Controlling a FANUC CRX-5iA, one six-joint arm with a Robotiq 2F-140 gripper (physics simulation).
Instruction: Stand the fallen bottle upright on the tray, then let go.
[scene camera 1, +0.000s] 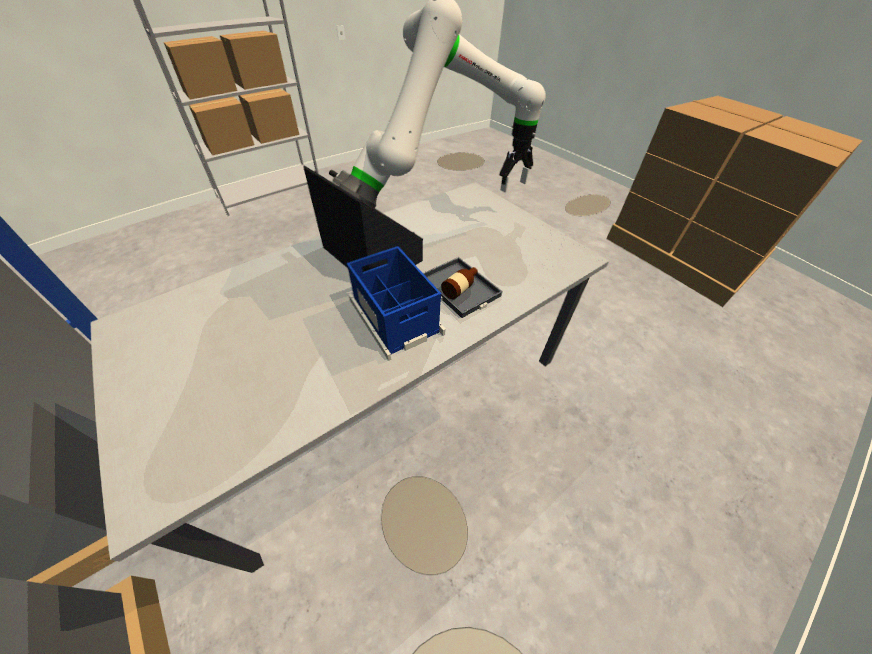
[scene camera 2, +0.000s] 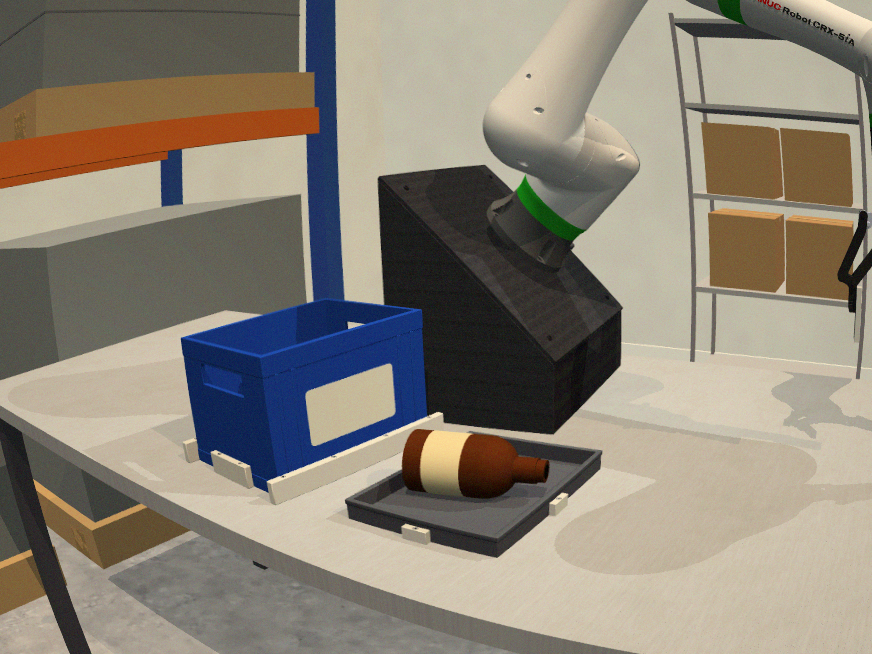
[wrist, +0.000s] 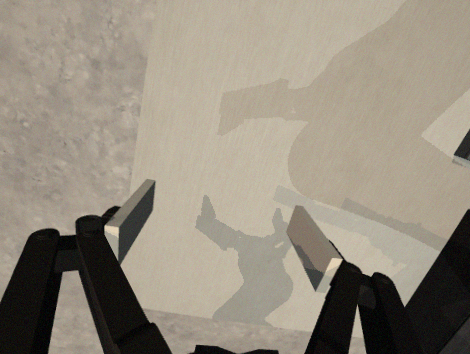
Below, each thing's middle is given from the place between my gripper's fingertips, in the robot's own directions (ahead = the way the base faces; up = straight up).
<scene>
Now: hand 53 cm to the left of the brown bottle (scene camera 2: 482, 466), 19 cm short of it and 13 cm above it.
</scene>
